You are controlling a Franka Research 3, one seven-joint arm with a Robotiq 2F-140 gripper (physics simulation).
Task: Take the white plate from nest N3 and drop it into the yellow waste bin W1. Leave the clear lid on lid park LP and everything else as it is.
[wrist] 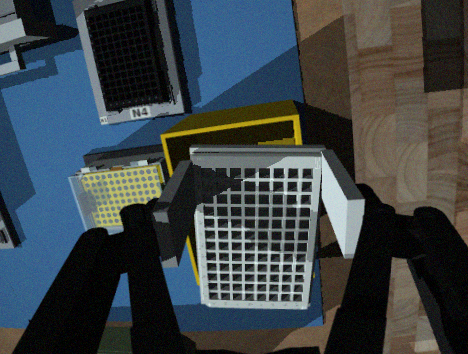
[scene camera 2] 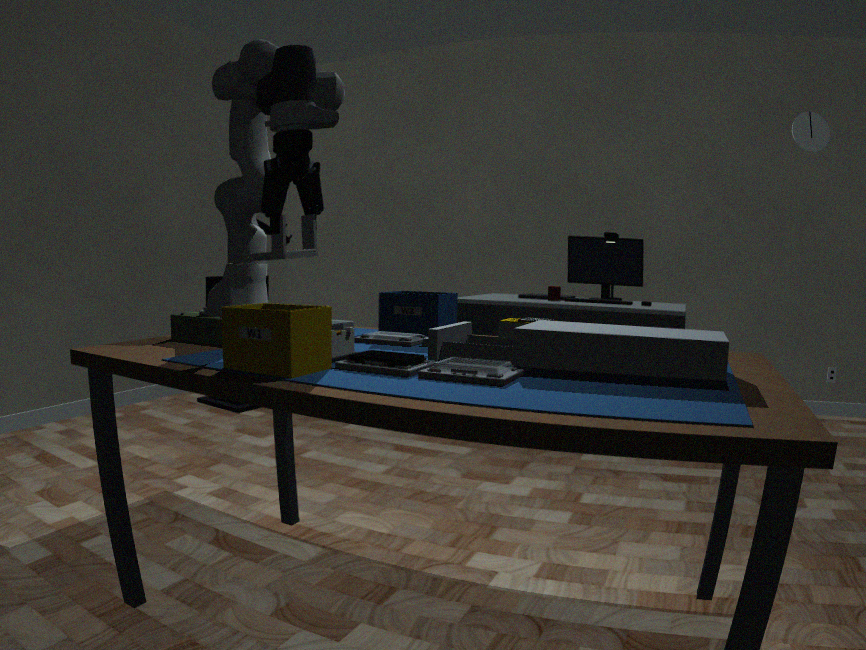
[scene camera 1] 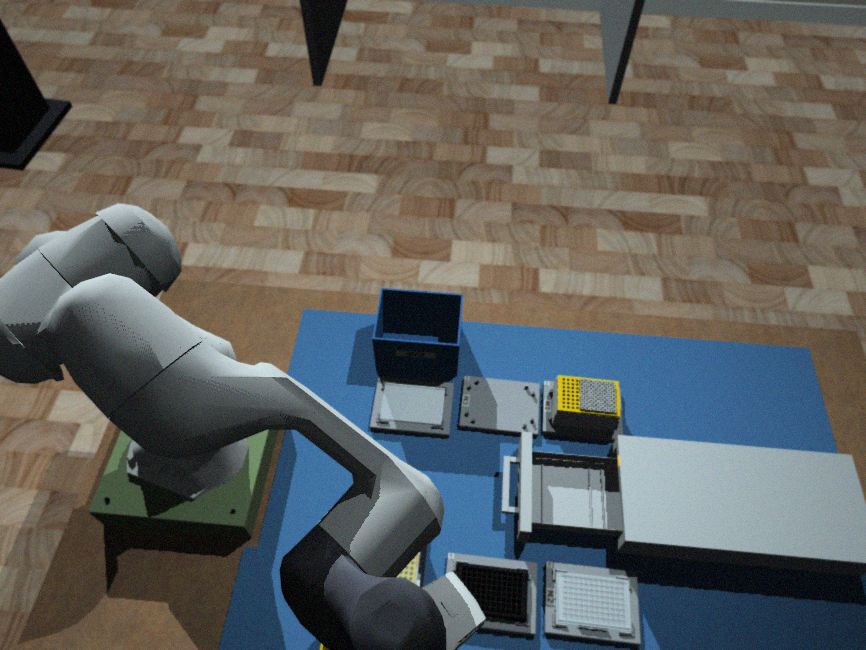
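Note:
My gripper [scene camera 2: 299, 241] [wrist: 256, 177] is shut on the white plate [scene camera 2: 297, 253] [wrist: 256, 237], which hangs roughly level between the fingers. The plate is high above the yellow waste bin W1 [scene camera 2: 307, 344] [wrist: 235, 117]. In the wrist view it covers most of the bin's opening, with the bin's back and left rims showing past it. In scene camera 1 the arm hides the fingers and the plate. Nest N3 [scene camera 1: 499, 407] is bare. The clear lid [scene camera 1: 412, 403] lies on lid park LP [scene camera 1: 410, 428].
A yellow-topped plate [wrist: 120, 195] stands left of the bin in the wrist view. A black plate [scene camera 1: 498, 593] [wrist: 130, 57] sits in N4. Also there are a blue bin [scene camera 1: 417, 356] [scene camera 2: 419, 312], a yellow box [scene camera 1: 586, 416], an open drawer [scene camera 1: 525, 489] and a grey cabinet [scene camera 1: 741, 496].

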